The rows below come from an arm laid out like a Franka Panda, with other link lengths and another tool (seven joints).
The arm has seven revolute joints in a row. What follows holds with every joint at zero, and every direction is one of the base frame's. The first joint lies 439.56 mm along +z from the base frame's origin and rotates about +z. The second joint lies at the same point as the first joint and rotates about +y. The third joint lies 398.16 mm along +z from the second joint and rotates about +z. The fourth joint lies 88.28 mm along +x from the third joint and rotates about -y. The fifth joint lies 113.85 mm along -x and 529.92 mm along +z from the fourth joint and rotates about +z. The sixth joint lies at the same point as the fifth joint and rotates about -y. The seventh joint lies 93.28 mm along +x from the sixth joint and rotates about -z. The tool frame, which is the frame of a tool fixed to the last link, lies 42 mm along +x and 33 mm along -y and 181.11 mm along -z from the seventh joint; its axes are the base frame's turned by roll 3.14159, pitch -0.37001 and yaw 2.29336 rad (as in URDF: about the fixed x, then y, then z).
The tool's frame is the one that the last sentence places.
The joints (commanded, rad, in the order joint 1, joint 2, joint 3, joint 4, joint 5, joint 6, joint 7), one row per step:
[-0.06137, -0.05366, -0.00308, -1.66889, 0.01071, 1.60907, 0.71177]
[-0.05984, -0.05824, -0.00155, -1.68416, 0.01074, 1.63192, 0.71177]
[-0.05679, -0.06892, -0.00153, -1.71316, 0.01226, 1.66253, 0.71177]
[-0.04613, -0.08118, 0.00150, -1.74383, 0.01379, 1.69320, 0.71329]
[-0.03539, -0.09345, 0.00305, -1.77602, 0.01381, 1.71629, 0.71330]
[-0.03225, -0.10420, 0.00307, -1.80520, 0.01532, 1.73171, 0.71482]
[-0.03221, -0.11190, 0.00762, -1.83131, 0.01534, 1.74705, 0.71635]
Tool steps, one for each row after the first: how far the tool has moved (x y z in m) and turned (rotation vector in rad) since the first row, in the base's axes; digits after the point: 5 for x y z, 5 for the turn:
[0.00157, 0.00206, -0.00416, -0.00082, -0.01213, 0.00281]
[0.00122, 0.00447, -0.01208, -0.00005, -0.02449, 0.00542]
[0.00084, 0.01439, -0.02001, 0.00073, -0.03678, 0.01705]
[-0.00144, 0.02310, -0.02973, 0.00062, -0.03993, 0.02901]
[-0.00529, 0.02563, -0.03956, 0.00227, -0.03697, 0.03021]
[-0.00802, 0.02896, -0.04948, 0.00195, -0.03385, 0.03300]

